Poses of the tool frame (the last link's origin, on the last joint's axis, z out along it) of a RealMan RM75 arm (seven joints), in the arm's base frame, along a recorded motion.
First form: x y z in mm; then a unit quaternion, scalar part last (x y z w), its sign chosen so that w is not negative.
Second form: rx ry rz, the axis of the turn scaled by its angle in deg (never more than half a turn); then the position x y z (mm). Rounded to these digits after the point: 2 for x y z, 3 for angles.
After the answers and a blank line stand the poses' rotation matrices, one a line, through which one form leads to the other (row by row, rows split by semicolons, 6 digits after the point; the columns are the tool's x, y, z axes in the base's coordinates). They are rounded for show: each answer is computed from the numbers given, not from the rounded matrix.
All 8 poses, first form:
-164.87 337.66 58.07 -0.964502 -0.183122 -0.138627 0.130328
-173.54 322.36 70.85 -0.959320 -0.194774 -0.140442 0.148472
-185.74 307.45 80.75 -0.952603 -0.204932 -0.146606 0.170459
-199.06 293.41 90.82 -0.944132 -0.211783 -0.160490 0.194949
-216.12 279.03 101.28 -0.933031 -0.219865 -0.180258 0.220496
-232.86 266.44 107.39 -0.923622 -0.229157 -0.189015 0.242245
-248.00 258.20 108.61 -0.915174 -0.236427 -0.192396 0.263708
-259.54 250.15 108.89 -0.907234 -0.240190 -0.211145 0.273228
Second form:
-160.534 -30.479 -23.073 -164.87 337.66 58.07
-158.047 -32.089 -23.138 -173.54 322.36 70.85
-155.039 -33.353 -23.861 -185.74 307.45 80.75
-151.626 -34.012 -25.774 -199.06 293.41 90.82
-147.813 -34.832 -28.557 -216.12 279.03 101.28
-144.664 -35.892 -29.605 -232.86 266.44 107.39
-141.763 -36.623 -29.803 -248.00 258.20 108.61
-139.853 -37.026 -32.549 -259.54 250.15 108.89

0.894498 0.389377 0.219680; 0.317109 -0.898962 0.302174; 0.315144 -0.200632 -0.927594
0.884678 0.415405 0.211621; 0.331998 -0.880038 0.339573; 0.327295 -0.230155 -0.916464
0.873019 0.440419 0.209450; 0.340457 -0.857893 0.384848; 0.349180 -0.264671 -0.898901
0.858782 0.462477 0.220474; 0.337328 -0.834286 0.436094; 0.385621 -0.300137 -0.872476
0.838333 0.489775 0.239414; 0.330790 -0.806082 0.490725; 0.433332 -0.332195 -0.837777
0.823521 0.514885 0.238133; 0.331733 -0.777609 0.534114; 0.460181 -0.360857 -0.811181
0.814172 0.534217 0.227456; 0.331271 -0.749121 0.573653; 0.476847 -0.391702 -0.786884
0.795453 0.551198 0.251862; 0.320435 -0.735311 0.597193; 0.514369 -0.394333 -0.761529

